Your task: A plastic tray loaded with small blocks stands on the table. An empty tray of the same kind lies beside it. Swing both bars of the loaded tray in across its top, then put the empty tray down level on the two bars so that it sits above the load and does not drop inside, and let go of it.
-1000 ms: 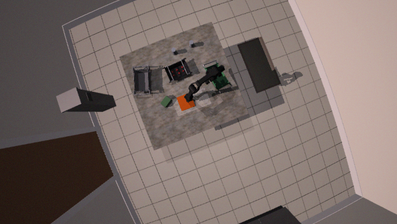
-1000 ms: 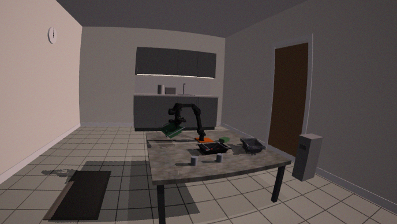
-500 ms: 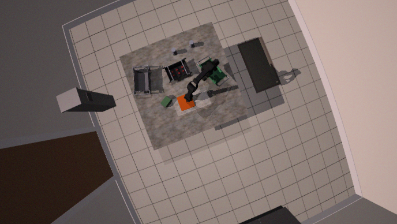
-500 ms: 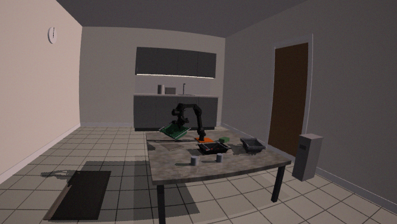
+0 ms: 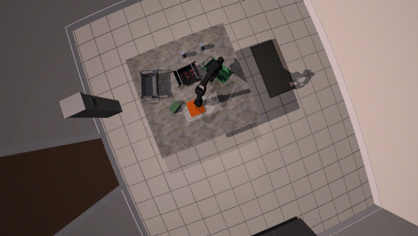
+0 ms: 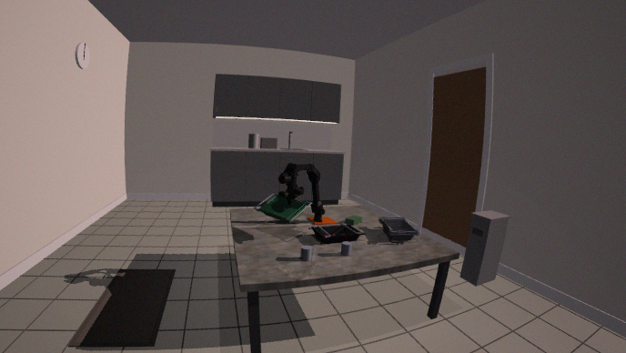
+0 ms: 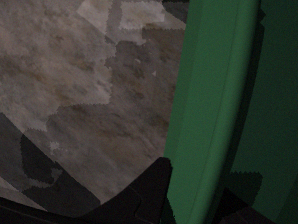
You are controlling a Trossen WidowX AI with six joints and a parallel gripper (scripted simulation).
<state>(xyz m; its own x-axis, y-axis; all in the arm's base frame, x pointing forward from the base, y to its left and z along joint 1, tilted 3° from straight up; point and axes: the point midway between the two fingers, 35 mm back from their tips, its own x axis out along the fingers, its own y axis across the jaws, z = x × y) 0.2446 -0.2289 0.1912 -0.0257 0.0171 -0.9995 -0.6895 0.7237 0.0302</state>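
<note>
The green tray lies 6 cm ahead of my gripper tip and 6 cm to the right of it. The rest, counted from my gripper tip: green block: 22 cm behind, 50 cm to the left, 16 cm below.
</note>
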